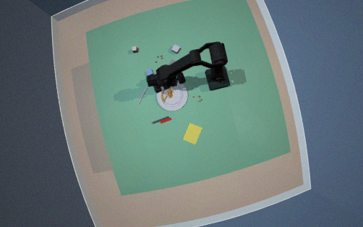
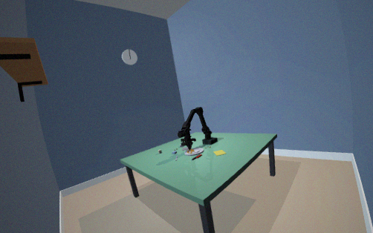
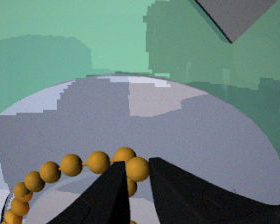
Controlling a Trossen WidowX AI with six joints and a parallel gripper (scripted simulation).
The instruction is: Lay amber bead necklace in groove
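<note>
Now: the round grey bead board 1 cm behind my gripper tip, 6 cm to the left of it and 1 cm below it. Round my gripper tip: grey rod (19 cm ahead, 5 cm to the left, 2 cm below); then blue block (14 cm ahead, 10 cm to the right, 1 cm below); then grey plate (2 cm behind, 12 cm to the right, 2 cm below).
</note>
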